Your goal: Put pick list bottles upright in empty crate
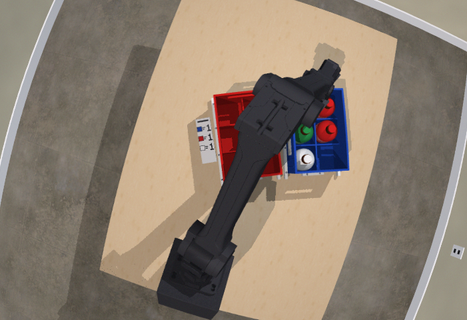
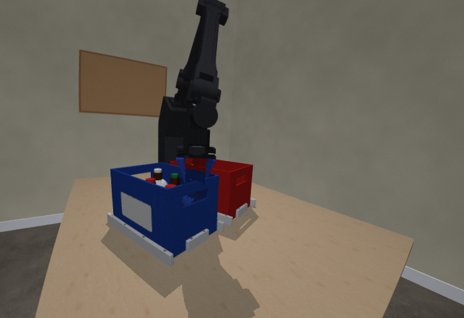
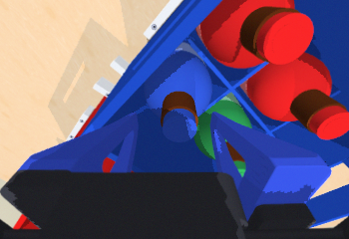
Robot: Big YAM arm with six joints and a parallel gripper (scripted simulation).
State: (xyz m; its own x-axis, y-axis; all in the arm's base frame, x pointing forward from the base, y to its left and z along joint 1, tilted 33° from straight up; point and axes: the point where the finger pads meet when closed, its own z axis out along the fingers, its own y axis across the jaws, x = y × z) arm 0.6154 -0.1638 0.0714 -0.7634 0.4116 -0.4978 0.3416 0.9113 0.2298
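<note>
Now: the blue-label bottle 1 cm behind my hand and 8 cm below it. Round my hand: green-label bottle (8 cm behind, 3 cm to the right, 8 cm below); then white-label bottle (17 cm behind, 6 cm to the right, 8 cm below); then blue crate (7 cm behind, 7 cm to the right, 8 cm below).
</note>
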